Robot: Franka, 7 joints.
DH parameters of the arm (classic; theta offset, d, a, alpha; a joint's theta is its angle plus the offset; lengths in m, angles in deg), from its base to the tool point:
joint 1: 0 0.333 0 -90
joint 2: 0 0 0 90
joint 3: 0 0.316 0.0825 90
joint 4: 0 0 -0.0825 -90
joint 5: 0 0.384 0 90
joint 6: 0 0 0.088 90
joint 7: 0 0.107 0 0
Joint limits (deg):
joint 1: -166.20..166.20
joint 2: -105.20..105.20
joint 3: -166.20..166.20
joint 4: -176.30..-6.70
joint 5: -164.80..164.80
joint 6: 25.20..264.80
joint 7: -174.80..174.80
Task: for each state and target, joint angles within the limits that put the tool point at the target. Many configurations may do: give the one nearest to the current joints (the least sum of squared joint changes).
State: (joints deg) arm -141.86 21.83 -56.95 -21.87 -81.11 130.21 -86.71
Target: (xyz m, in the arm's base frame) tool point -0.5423 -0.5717 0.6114
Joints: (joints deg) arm -113.14 47.27 -38.48 -46.00 -78.35 127.90 -86.71
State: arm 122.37 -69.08 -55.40 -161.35 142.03 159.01 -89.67
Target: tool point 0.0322 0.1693 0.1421
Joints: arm 141.01 -46.61 -104.76 -175.67 130.70 163.74 -89.67
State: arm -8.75 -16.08 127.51 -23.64 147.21 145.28 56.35
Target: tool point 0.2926 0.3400 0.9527
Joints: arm -32.66 14.69 109.04 -50.07 149.01 189.53 56.35
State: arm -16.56 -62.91 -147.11 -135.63 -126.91 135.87 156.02
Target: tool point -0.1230 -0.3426 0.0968
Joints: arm -14.89 -61.73 -122.81 -147.67 -126.82 145.42 156.02
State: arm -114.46 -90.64 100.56 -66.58 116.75 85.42 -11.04
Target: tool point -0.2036 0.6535 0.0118
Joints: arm -57.63 -93.29 125.58 -50.42 112.49 59.51 -11.04
